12 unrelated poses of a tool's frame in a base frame.
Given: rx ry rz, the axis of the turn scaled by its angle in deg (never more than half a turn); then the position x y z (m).
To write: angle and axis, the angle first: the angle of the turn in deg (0 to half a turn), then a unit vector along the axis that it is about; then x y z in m. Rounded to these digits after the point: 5 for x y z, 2 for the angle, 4 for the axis.
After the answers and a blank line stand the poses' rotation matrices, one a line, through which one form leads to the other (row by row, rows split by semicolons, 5 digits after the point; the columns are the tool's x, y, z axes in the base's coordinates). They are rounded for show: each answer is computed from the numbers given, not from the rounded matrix.
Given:
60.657 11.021 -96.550 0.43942 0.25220 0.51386
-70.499 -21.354 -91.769 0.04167 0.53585 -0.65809
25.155 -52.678 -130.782 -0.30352 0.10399 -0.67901
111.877 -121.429 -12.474 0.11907 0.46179 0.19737
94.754 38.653 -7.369 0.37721 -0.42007 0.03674
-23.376 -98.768 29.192 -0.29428 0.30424 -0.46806
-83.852 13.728 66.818 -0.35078 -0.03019 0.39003
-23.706 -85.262 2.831 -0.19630 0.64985 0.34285
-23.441 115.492 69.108 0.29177 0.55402 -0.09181
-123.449 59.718 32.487 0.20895 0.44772 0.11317
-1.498 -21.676 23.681 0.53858 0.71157 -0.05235
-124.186 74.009 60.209 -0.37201 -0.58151 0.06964
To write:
114.55 0.5295 0.0962 -0.8428 0.43942 0.25220 0.51386
117.68 -0.5991 -0.1815 -0.7798 0.04167 0.53585 -0.65809
143.22 0.1756 -0.3678 -0.9132 -0.30352 0.10399 -0.67901
165.58 0.6757 -0.7334 -0.0753 0.11907 0.46179 0.19737
102.60 0.9235 0.3767 -0.0718 0.37721 -0.42007 0.03674
105.61 -0.2213 -0.9352 0.2764 -0.29428 0.30424 -0.46806
108.09 -0.7757 0.1270 0.6181 -0.35078 -0.03019 0.39003
88.54 -0.2677 -0.9630 0.0320 -0.19630 0.64985 0.34285
136.62 -0.1716 0.8454 0.5059 0.29177 0.55402 -0.09181
140.93 -0.8760 0.4237 0.2305 0.20895 0.44772 0.11317
32.14 -0.0466 -0.6745 0.7368 0.53858 0.71157 -0.05235
156.60 -0.7930 0.4726 0.3845 -0.37201 -0.58151 0.06964

-0.01867 0.83873 -0.54423; -0.69450 -0.40245 -0.59641; -0.71925 0.36684 0.59001
0.06115 0.84983 0.52350; -0.53141 -0.41625 0.73779; 0.84490 -0.32331 0.42616
-0.74537 0.43042 -0.50908; -0.66311 -0.55729 0.49972; -0.06862 0.71005 0.70080
-0.06984 -0.95663 -0.28281; -0.99415 0.09017 -0.05949; 0.08241 0.27700 -0.95733
0.82083 0.49392 0.28686; 0.35373 -0.04525 -0.93425; -0.44846 0.86833 -0.21185
-0.20693 -0.00351 -0.97835; 0.52892 0.84086 -0.11489; 0.82306 -0.54124 -0.17215
0.47808 -0.71670 -0.50772; 0.45846 -0.28943 0.84026; -0.74916 -0.63449 0.19021
0.09531 0.21930 -0.97099; 0.28322 0.92914 0.23765; 0.95431 -0.29766 0.02645
-0.67592 -0.59794 0.43081; 0.09700 0.50730 0.85629; -0.73056 0.62058 -0.28490
0.58664 -0.80465 -0.09162; -0.51407 -0.45742 0.72561; -0.62577 -0.37857 -0.68198
0.84710 -0.38716 -0.36405; 0.39679 0.91647 -0.05136; 0.35353 -0.10095 0.92996
0.28821 -0.87138 -0.39703; -0.56604 -0.48946 0.66335; -0.77236 0.03356 -0.63430

